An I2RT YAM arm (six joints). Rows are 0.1 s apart.
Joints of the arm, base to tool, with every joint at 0 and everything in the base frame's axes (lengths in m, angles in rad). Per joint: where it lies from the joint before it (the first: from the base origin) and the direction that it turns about. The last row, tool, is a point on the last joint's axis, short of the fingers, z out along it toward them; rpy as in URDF.
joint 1: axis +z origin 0 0 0.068
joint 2: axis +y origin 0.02 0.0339 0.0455
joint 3: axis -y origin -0.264 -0.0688 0
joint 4: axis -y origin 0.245 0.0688 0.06
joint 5: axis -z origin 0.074 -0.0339 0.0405
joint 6: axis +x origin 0.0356 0 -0.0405
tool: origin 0 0 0 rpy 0 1.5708 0
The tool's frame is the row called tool.
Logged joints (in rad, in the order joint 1, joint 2, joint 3, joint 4, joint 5, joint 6), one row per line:
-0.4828 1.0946 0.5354 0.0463 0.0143 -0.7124
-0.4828 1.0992 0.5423 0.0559 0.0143 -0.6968
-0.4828 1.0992 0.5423 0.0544 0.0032 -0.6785
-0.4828 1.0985 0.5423 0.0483 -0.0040 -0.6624
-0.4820 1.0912 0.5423 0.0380 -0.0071 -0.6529
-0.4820 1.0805 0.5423 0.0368 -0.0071 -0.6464
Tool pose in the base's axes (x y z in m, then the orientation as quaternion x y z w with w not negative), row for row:
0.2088 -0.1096 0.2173 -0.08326 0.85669 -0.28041 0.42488
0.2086 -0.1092 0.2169 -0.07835 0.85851 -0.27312 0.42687
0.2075 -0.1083 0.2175 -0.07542 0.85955 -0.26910 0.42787
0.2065 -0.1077 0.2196 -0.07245 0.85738 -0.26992 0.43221
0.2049 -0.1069 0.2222 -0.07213 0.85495 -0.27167 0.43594
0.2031 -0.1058 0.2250 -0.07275 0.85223 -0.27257 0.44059
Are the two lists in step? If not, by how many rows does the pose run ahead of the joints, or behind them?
The pose runs 2 rows ahead of the joints: the pose in row i belongs to the joints in row i + 2.
